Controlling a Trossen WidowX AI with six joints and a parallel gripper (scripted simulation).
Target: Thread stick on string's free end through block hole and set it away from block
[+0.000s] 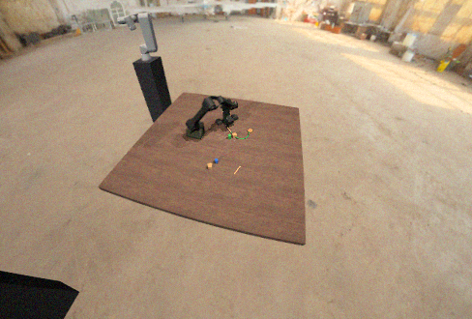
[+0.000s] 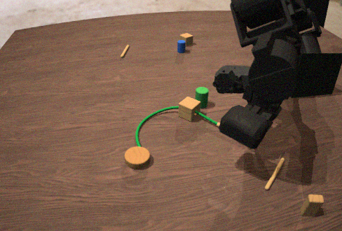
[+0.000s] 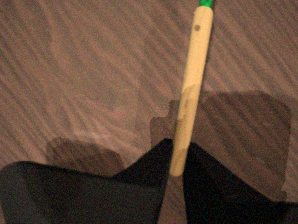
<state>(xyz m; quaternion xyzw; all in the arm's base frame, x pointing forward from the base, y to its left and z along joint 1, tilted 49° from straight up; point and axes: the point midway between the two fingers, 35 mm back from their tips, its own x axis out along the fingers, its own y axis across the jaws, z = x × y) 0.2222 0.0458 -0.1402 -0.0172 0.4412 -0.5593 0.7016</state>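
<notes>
My gripper tip is 3 cm short of the thin wooden stick, 3 cm to the left of it and 1 cm below it. Also, from my gripper tip: blue cylinder: 2 cm ahead, 38 cm to the right, 2 cm above; then round wooden button: 19 cm ahead, 1 cm above; then green cylinder: 5 cm ahead, 12 cm to the right, 2 cm above.
</notes>
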